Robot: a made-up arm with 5 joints.
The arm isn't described. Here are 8 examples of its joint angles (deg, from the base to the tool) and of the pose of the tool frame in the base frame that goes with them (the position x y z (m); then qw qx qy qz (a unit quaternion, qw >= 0)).
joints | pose
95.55 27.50 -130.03 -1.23 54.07 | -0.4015 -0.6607 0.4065 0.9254 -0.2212 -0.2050 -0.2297
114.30 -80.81 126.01 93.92 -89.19 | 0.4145 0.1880 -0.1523 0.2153 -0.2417 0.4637 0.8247
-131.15 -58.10 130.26 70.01 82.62 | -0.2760 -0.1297 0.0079 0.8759 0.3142 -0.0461 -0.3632
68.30 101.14 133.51 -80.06 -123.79 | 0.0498 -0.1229 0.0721 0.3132 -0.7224 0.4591 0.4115
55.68 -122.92 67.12 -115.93 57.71 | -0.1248 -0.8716 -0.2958 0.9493 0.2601 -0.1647 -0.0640
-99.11 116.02 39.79 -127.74 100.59 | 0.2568 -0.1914 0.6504 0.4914 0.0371 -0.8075 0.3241
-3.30 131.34 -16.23 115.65 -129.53 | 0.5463 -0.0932 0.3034 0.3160 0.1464 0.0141 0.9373
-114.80 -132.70 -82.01 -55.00 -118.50 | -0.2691 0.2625 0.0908 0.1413 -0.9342 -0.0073 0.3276
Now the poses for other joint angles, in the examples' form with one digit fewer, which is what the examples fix.
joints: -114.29 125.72 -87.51 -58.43 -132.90
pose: 0.023 0.046 0.156 0.166 0.538 0.551 -0.616
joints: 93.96 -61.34 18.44 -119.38 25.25
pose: -0.147 -0.575 -0.734 0.676 0.569 0.342 0.319
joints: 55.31 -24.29 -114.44 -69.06 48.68
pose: -0.123 0.081 0.848 0.464 -0.446 0.310 -0.700
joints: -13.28 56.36 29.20 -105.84 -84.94
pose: -0.091 -0.371 0.332 0.133 0.804 0.568 0.114
